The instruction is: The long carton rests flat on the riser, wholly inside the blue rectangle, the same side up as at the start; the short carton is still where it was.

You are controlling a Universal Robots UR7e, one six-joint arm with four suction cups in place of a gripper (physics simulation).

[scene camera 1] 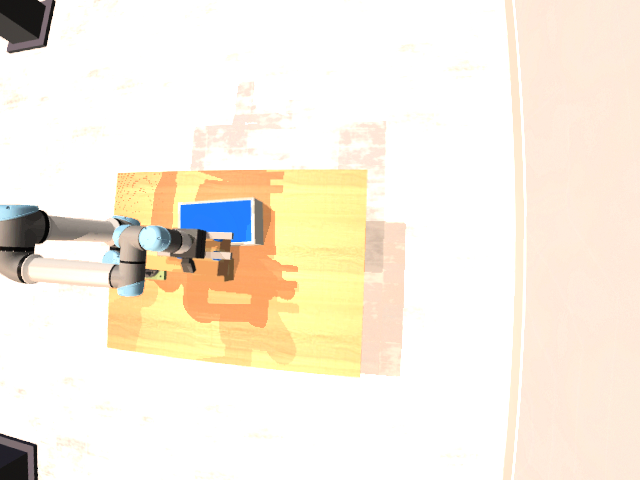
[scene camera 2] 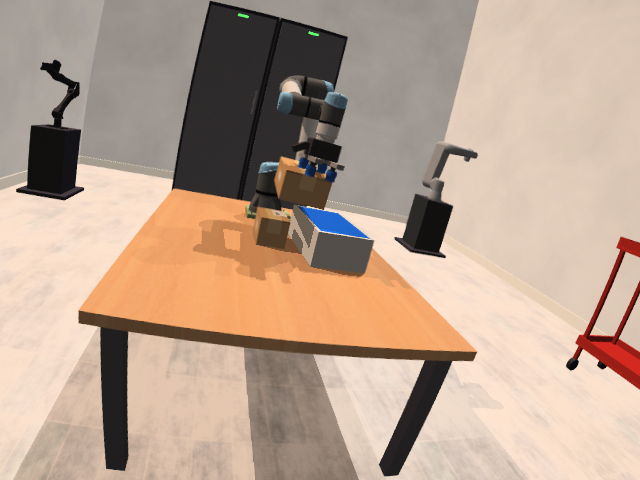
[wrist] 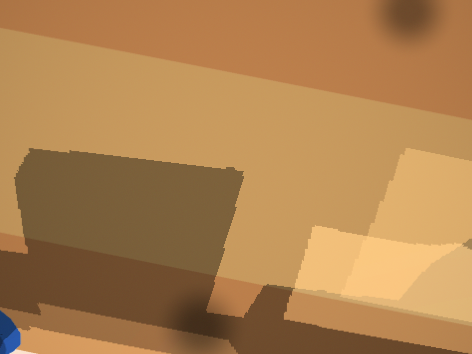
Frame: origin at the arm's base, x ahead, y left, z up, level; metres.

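Seen in the pictures: end effector, tool point: (scene camera 2: pixel 314 175) (wrist: pixel 196 265).
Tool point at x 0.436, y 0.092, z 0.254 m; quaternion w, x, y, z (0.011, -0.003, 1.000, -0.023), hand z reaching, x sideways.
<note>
Offsets run from my tool point to a thing's middle. "spot": to the spot under its first point. Level surfaces: height alone.
The long carton @[dx -0.086, dy -0.029, dz -0.037 m] (scene camera 1: pixel 223 244) (scene camera 2: pixel 299 192) hangs under my suction gripper (scene camera 1: pixel 212 245) (scene camera 2: pixel 316 169), held by the blue cups and roughly level. Its taped top @[spot: dx -0.006, dy -0.059, dz +0.010 m] (wrist: pixel 250 40) fills most of the wrist view, with shadows across it. In scene camera 1 the arm hides much of it, and it overlaps the lower edge of the riser @[dx -0.037, dy +0.105, dz -0.213 m] (scene camera 1: pixel 258 222) (scene camera 2: pixel 341 251). In scene camera 2 it is raised behind the riser's far end. The blue rectangle @[dx -0.037, dy +0.105, dz -0.153 m] (scene camera 1: pixel 222 214) (scene camera 2: pixel 336 222) covers the riser's top. The short carton (scene camera 1: pixel 225 269) (scene camera 2: pixel 272 230) stands on the table beside the riser, partly hidden in scene camera 1.
The wooden table @[dz -0.273 m] (scene camera 1: pixel 320 310) (scene camera 2: pixel 258 310) carries the riser and short carton. The green base plate (scene camera 1: pixel 161 274) (scene camera 2: pixel 250 211) shows near the arm. Dark cabinets (scene camera 2: pixel 222 103) stand behind. Two pedestals (scene camera 2: pixel 53 160) (scene camera 2: pixel 428 224) and a red cart (scene camera 2: pixel 602 343) stand away from the table.
</note>
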